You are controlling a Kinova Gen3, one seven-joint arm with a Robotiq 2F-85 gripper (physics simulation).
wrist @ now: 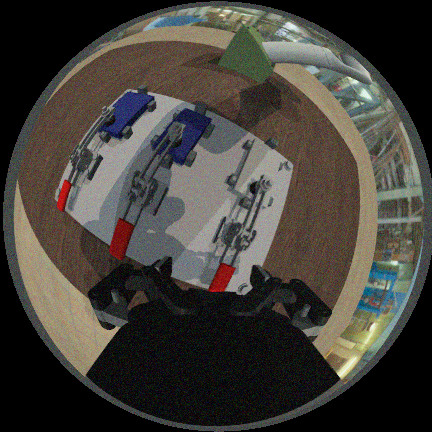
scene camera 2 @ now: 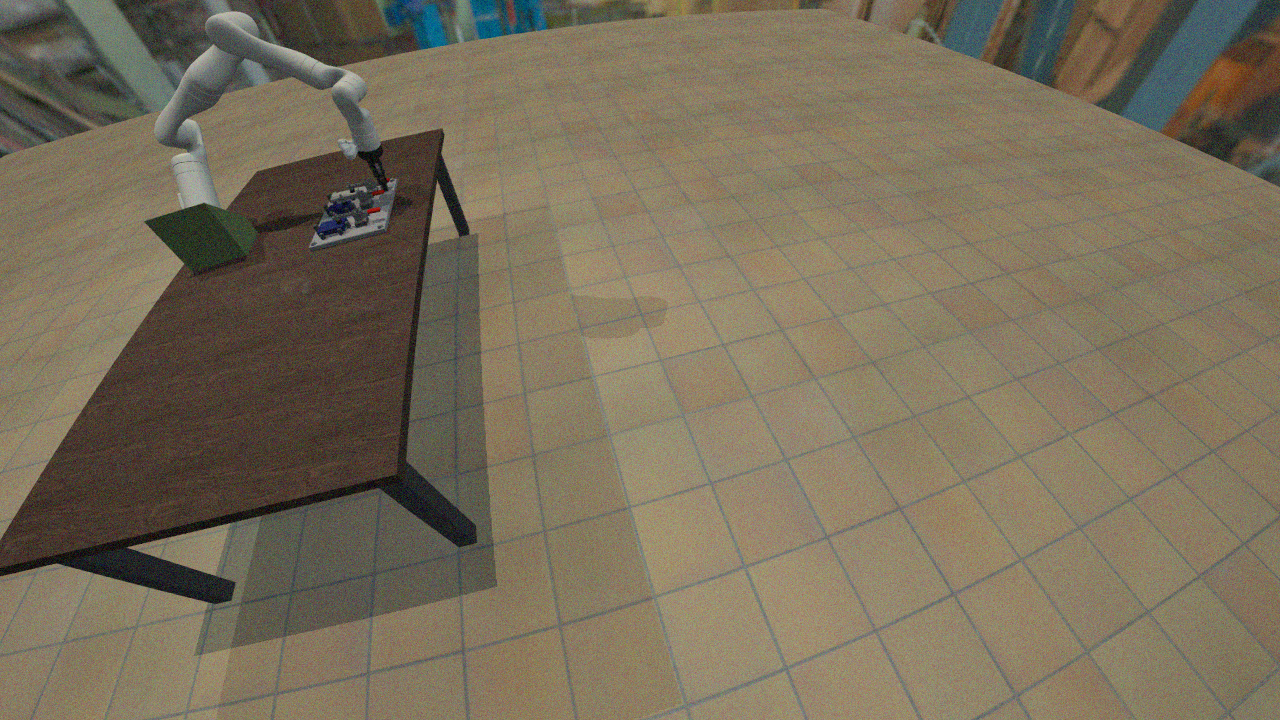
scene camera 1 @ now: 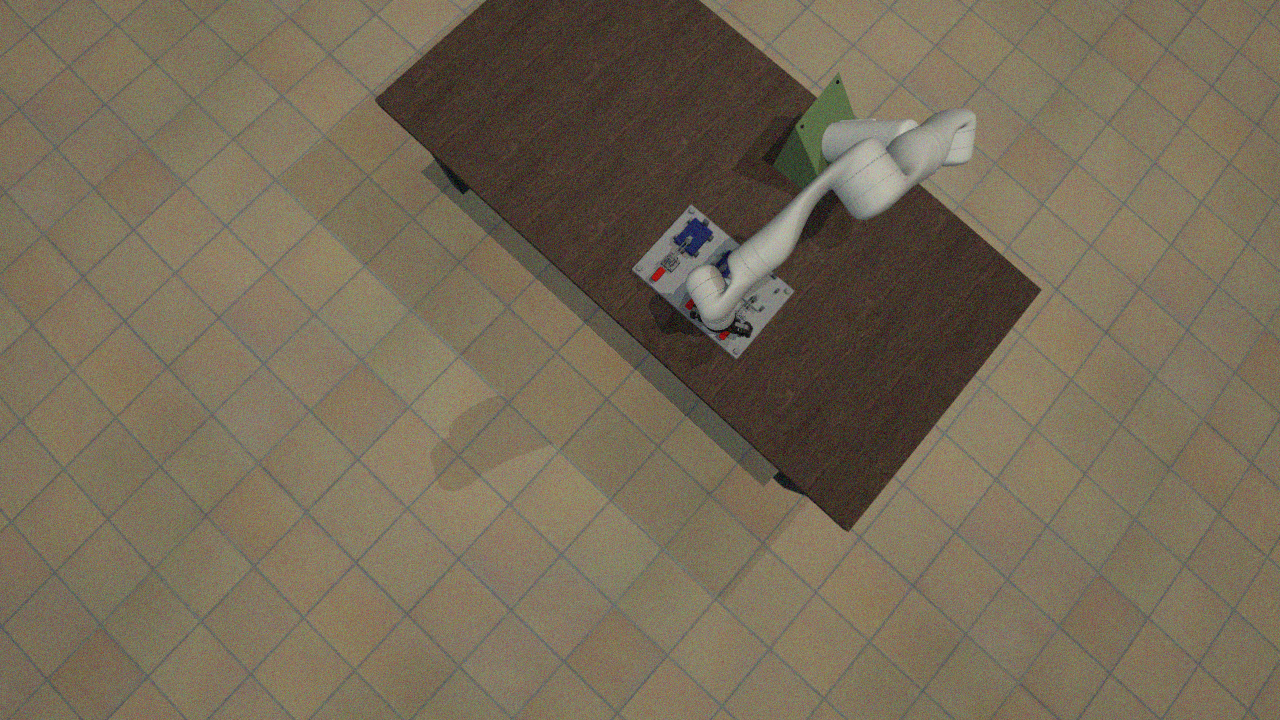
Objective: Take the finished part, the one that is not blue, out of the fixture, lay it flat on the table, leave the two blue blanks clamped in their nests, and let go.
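Places are measured from the arm's base along level axes (x down, y back, z left), in metres.
Pixels of known places: gripper, fingertip midpoint: [wrist: 211, 269] [scene camera 2: 381, 183]; arm's base, origin of the base link: [wrist: 267, 52] [scene camera 2: 207, 220] [scene camera 1: 833, 142].
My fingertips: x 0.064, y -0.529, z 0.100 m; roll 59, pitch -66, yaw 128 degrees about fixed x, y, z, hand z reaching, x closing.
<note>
For each thing: its top centre in the pictures, then the offset to it from my fingertips. Level surfaces: height alone.
- pale fixture plate, middle of its top: [wrist: 164, 165] [scene camera 1: 713, 279] [scene camera 2: 355, 209] dx +0.024, dy +0.084, dz -0.097 m
- outer blank, middle of its top: [wrist: 122, 108] [scene camera 1: 694, 235] [scene camera 2: 331, 224] dx +0.003, dy +0.131, dz -0.207 m
- middle blank, middle of its top: [wrist: 183, 128] [scene camera 1: 726, 264] [scene camera 2: 339, 205] dx -0.002, dy +0.127, dz -0.097 m
- pale finished part, middle of its top: [wrist: 261, 169] [scene camera 1: 761, 291] [scene camera 2: 344, 193] dx +0.008, dy +0.138, dz +0.012 m
- right clamp, middle of its top: [wrist: 252, 236] [scene camera 1: 741, 314] [scene camera 2: 365, 178] dx -0.026, dy +0.047, dz +0.014 m
- clamp's red handle, middle of its top: [wrist: 223, 279] dx -0.008, dy -0.004, dz +0.014 m
- dark wooden table, its level: dx +0.039 m
The pale fixture plate [scene camera 1: 773, 306] [scene camera 2: 362, 231] [wrist: 197, 192] lies on the table. Two blue blanks sit in its nests under clamp arms: the outer blank [scene camera 1: 693, 236] [scene camera 2: 332, 227] [wrist: 129, 111] and the middle blank [scene camera 2: 341, 207] [wrist: 199, 125], partly hidden by the arm in scene view 1. The pale finished part [wrist: 259, 161] is in the right nest in the wrist view, hard to tell from the plate. The right clamp [wrist: 232, 234] reaches toward it; I cannot tell whether it presses. My gripper [scene camera 1: 741, 328] [scene camera 2: 384, 186] [wrist: 211, 269] is open and empty, its fingertips either side of that clamp's red handle [wrist: 221, 277] in the wrist view.
The other red handles [wrist: 121, 239] [wrist: 64, 195] point toward the near table edge. Their clamps stand up from the plate. A green wedge-shaped block [scene camera 1: 814, 134] [scene camera 2: 204, 237] [wrist: 246, 54] stands near the arm's base. The dark wooden table [scene camera 1: 572, 134] [scene camera 2: 268, 376] extends around the fixture.
</note>
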